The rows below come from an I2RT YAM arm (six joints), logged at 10 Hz.
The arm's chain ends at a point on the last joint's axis. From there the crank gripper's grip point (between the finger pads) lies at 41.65 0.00 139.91 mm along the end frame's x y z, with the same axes.
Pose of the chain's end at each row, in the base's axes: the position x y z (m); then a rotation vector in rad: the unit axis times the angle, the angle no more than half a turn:
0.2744 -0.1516 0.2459 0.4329 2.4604 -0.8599
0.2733 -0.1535 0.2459 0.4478 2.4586 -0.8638
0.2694 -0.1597 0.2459 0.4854 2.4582 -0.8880
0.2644 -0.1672 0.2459 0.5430 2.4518 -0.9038
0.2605 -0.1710 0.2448 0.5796 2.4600 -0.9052
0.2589 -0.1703 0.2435 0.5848 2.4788 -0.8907
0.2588 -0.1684 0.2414 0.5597 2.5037 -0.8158
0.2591 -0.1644 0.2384 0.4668 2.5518 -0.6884
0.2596 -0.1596 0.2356 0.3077 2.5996 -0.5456
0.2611 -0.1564 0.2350 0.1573 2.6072 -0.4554
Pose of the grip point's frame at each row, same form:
0.2883 -0.2368 0.1282 0.4329 2.4604 -0.8599
0.2865 -0.2388 0.1282 0.4478 2.4586 -0.8638
0.2792 -0.2463 0.1288 0.4854 2.4582 -0.8880
0.2709 -0.2541 0.1288 0.5430 2.4518 -0.9038
0.2641 -0.2569 0.1268 0.5796 2.4600 -0.9052
0.2611 -0.2542 0.1241 0.5848 2.4788 -0.8907
0.2645 -0.2462 0.1180 0.5597 2.5037 -0.8158
0.2711 -0.2315 0.1093 0.4668 2.5518 -0.6884
0.2786 -0.2144 0.1016 0.3077 2.5996 -0.5456
0.2867 -0.2036 0.0993 0.1573 2.6072 -0.4554

